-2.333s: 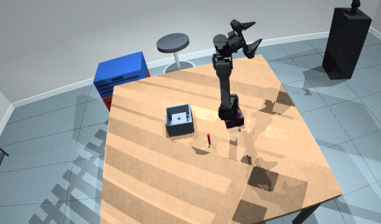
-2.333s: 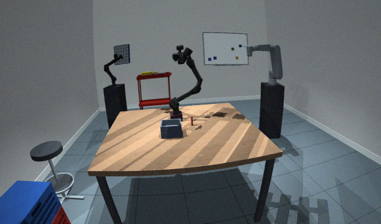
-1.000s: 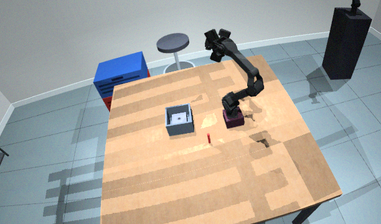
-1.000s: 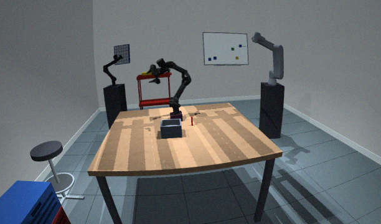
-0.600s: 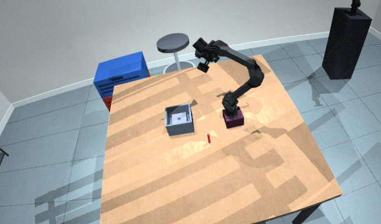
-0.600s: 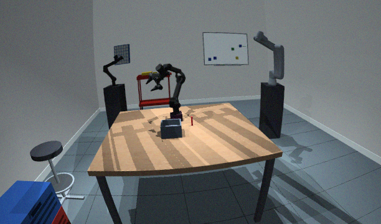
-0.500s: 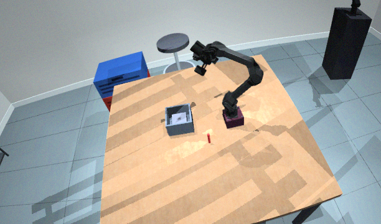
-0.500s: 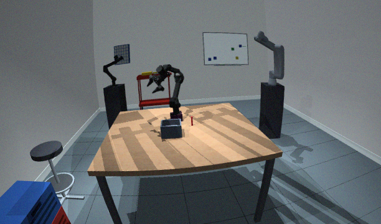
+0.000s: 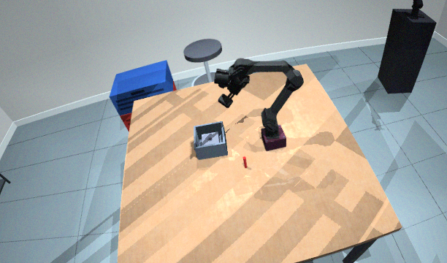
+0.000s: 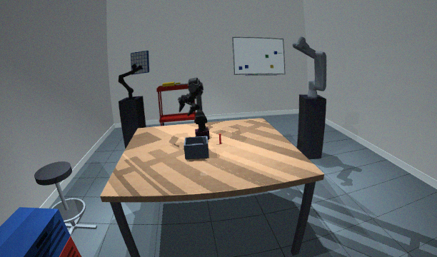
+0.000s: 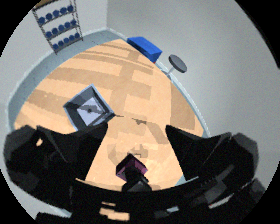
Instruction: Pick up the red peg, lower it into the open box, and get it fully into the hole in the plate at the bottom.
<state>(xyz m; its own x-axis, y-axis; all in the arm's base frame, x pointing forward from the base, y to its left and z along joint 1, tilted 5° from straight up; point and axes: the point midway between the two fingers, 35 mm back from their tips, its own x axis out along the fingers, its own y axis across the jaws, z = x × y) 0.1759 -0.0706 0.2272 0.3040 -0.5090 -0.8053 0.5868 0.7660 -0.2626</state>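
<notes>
The red peg lies 4 cm behind my gripper tip, 25 cm to the left of it and 21 cm below it. Also, from my gripper tip: grey box 14 cm ahead, 10 cm to the left, 23 cm below.
</notes>
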